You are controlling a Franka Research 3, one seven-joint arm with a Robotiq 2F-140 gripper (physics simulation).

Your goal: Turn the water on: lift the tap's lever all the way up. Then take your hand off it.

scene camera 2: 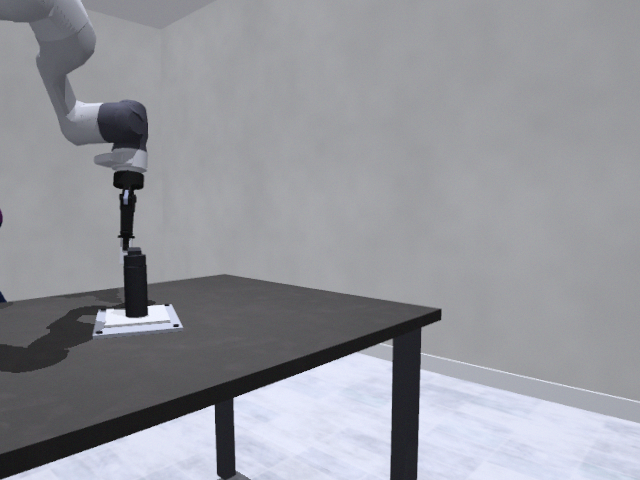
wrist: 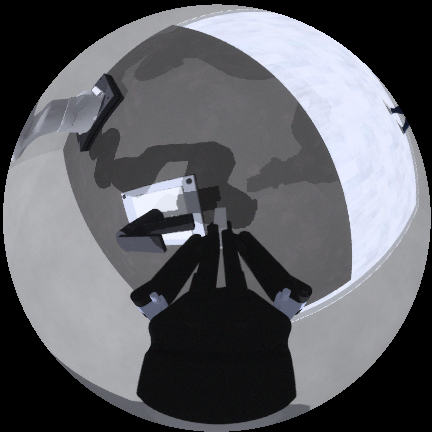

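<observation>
The black tap (scene camera 2: 135, 289) stands upright on a white base plate (scene camera 2: 174, 324) (wrist: 199, 200). In the wrist view the tap's black spout (wrist: 175, 223) points right, and its grey-topped lever (wrist: 145, 244) shows as a separate flat piece below it, with an opening between them. The lever's exact angle is hard to tell. My gripper (scene camera 2: 123, 255) (wrist: 220, 215) is shut and empty, pointing down. Its fingertips are right of the lever's free end in the wrist view, apart from it. In the scene view they show at about the height of the tap's top, partly hidden behind it.
The dark table (scene camera 2: 289, 320) (wrist: 300, 240) carries the plate; its far corner and right edge show in the scene view. The arm's mount (wrist: 107, 110) stands at the upper left in the wrist view. Part of a person (wrist: 398, 112) shows at the right rim, beyond the table.
</observation>
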